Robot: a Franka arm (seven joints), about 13 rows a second.
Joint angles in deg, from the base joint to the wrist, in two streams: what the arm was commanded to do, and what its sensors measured. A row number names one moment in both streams.
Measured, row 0:
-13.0, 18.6, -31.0, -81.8, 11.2, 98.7, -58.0
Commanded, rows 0 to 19:
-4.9, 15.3, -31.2, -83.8, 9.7, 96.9, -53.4
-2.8, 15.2, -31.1, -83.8, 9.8, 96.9, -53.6
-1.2, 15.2, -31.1, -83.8, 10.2, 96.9, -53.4
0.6, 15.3, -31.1, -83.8, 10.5, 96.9, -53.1
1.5, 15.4, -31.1, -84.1, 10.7, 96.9, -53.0
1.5, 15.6, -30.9, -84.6, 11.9, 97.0, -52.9
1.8, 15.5, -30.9, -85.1, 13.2, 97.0, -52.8
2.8, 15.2, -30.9, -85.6, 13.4, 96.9, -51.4
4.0, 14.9, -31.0, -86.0, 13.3, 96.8, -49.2
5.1, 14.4, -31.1, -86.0, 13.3, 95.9, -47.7
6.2, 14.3, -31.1, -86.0, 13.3, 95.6, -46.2
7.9, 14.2, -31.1, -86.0, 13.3, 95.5, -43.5
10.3, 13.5, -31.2, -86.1, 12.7, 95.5, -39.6
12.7, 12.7, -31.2, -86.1, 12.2, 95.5, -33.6
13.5, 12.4, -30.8, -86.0, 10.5, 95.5, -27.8
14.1, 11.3, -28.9, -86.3, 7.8, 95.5, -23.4
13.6, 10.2, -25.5, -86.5, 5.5, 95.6, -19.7
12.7, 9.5, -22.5, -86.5, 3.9, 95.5, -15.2
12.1, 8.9, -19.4, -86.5, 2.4, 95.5, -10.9
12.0, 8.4, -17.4, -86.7, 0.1, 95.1, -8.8
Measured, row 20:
13.1, 11.4, -21.6, -84.5, 3.8, 95.8, -14.1
